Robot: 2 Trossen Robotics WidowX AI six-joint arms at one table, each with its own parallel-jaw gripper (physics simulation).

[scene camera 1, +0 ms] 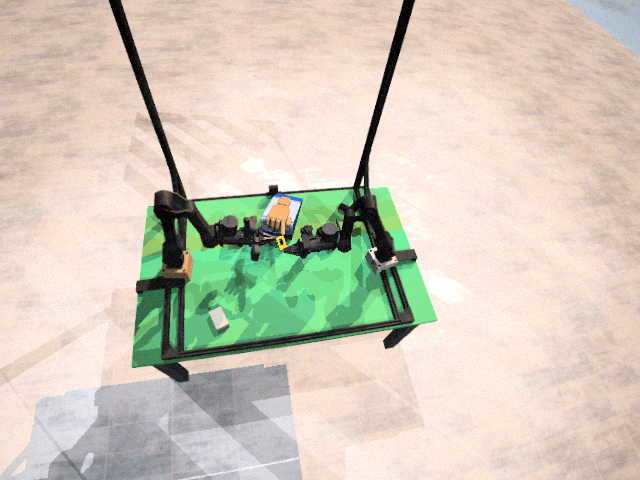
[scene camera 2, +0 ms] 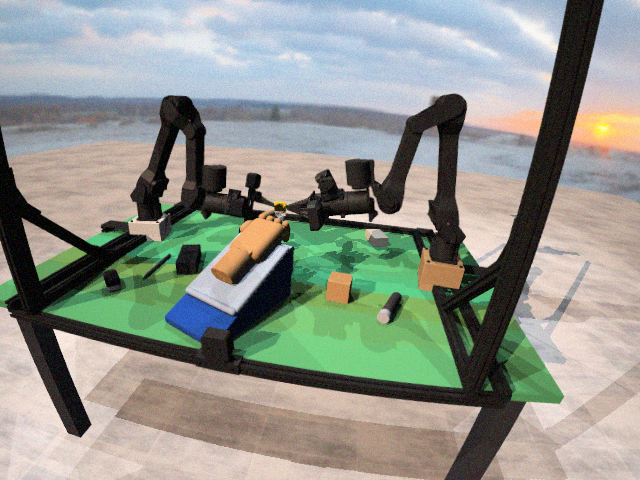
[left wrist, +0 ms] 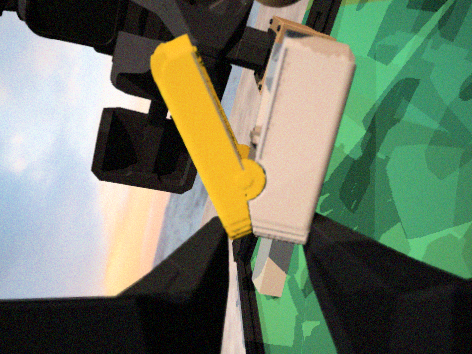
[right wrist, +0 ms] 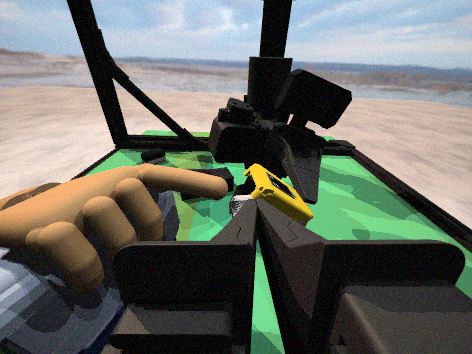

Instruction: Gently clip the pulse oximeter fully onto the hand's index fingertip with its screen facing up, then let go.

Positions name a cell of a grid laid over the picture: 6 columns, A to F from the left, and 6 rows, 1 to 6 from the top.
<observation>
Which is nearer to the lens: the pulse oximeter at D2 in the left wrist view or the pale block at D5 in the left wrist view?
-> The pulse oximeter.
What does the pale block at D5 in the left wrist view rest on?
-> The table.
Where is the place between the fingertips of the right gripper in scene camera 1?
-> At C3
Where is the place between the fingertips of the left gripper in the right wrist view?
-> D4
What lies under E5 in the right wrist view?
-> The right gripper.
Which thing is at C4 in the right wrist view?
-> An index fingertip.
</observation>
